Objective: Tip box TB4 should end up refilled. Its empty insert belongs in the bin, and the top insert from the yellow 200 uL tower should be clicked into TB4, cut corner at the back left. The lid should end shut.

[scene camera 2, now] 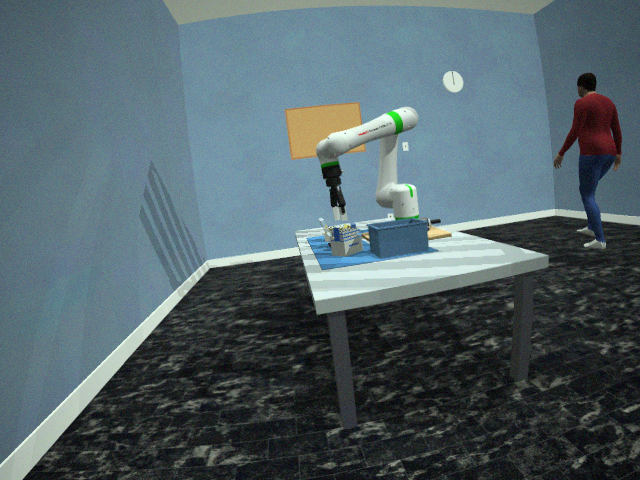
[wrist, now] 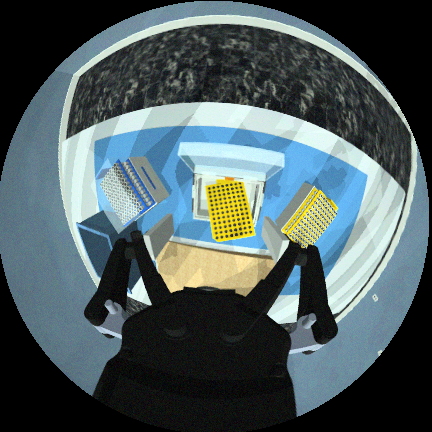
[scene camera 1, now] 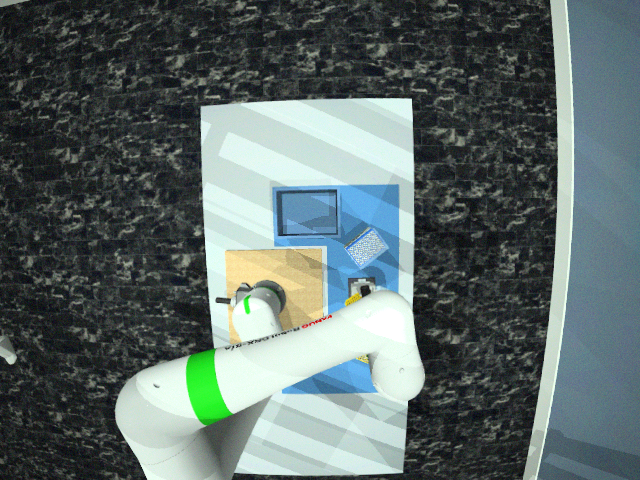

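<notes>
TB4 [scene camera 1: 352, 282] [wrist: 201, 194] is a pale box with its lid [wrist: 230, 161] standing open at the back. A yellow insert [scene camera 1: 353, 299] [wrist: 230, 210] with dark, empty-looking holes lies askew over the box, its near end past the front rim; whether it is tilted is unclear. The yellow tower [scene camera 1: 362, 358] [wrist: 312, 216], with filled top insert, stands to the right in the wrist view. The blue bin [scene camera 1: 339, 214] [scene camera 2: 398, 240] [wrist: 95, 242] stands at the left there. My gripper [scene camera 2: 340, 213] [wrist: 217, 224] is open and empty above TB4, its fingers to either side of the yellow insert.
A tower with blue-edged inserts [scene camera 1: 366, 248] [scene camera 2: 347, 242] [wrist: 125, 194] stands between the bin and TB4. A blue mat [scene camera 1: 382, 204] lies under them. A wooden board [scene camera 1: 242, 263] [wrist: 210, 265] carries the arm's base. A person [scene camera 2: 597, 124] stands far off at the right.
</notes>
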